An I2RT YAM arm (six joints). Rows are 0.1 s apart.
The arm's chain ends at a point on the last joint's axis. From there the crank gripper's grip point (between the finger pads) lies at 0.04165 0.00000 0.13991 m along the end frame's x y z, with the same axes.
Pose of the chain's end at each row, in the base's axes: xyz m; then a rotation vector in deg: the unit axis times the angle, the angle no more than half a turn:
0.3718 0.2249 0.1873 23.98 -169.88 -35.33
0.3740 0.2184 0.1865 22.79 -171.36 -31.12
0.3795 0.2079 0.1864 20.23 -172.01 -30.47
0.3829 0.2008 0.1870 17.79 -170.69 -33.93
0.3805 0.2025 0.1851 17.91 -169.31 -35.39
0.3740 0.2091 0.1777 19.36 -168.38 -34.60
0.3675 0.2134 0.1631 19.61 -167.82 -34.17
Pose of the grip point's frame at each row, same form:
0.3127 0.2662 0.0604 23.98 -169.88 -35.33
0.3171 0.2542 0.0569 22.79 -171.36 -31.12
0.3236 0.2442 0.0565 20.23 -172.01 -30.47
0.3247 0.2434 0.0601 17.79 -170.69 -33.93
0.3196 0.2470 0.0601 17.91 -169.31 -35.39
0.3108 0.2514 0.0531 19.36 -168.38 -34.60
0.3030 0.2548 0.0389 19.61 -167.82 -34.17

